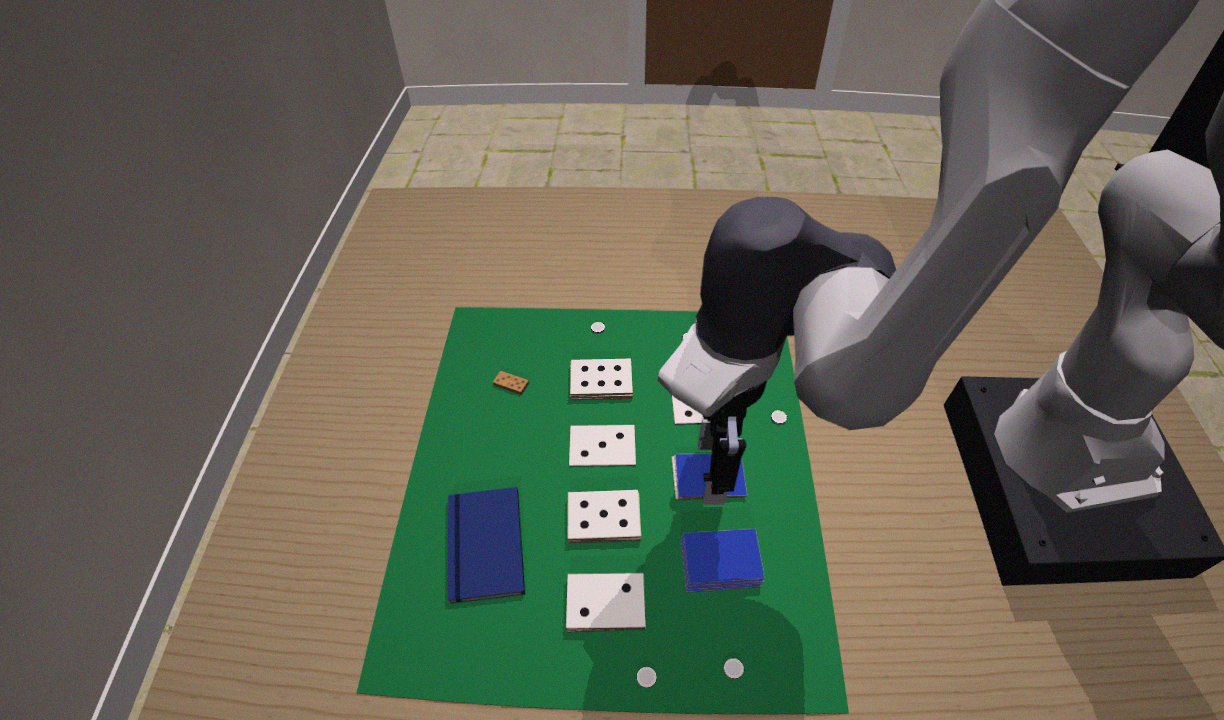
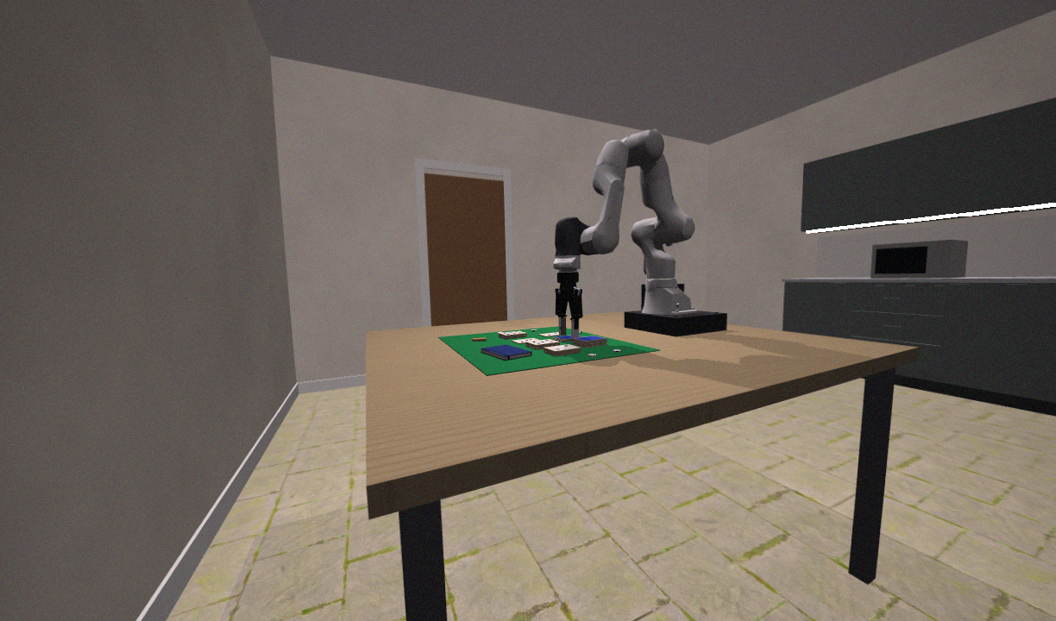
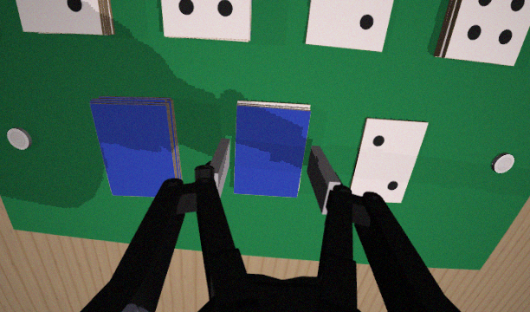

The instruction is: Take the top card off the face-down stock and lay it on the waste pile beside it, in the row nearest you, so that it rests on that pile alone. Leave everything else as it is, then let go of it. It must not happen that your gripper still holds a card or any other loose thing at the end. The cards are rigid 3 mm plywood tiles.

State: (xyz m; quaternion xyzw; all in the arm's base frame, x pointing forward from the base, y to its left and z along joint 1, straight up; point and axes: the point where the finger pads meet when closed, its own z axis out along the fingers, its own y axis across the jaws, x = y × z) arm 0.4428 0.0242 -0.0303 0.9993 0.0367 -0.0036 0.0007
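My gripper is now 130 mm short of the green mat and 50 mm above it. Also, from my hand: dark blue book: 280 mm ahead, 120 mm to the left, 30 mm below.
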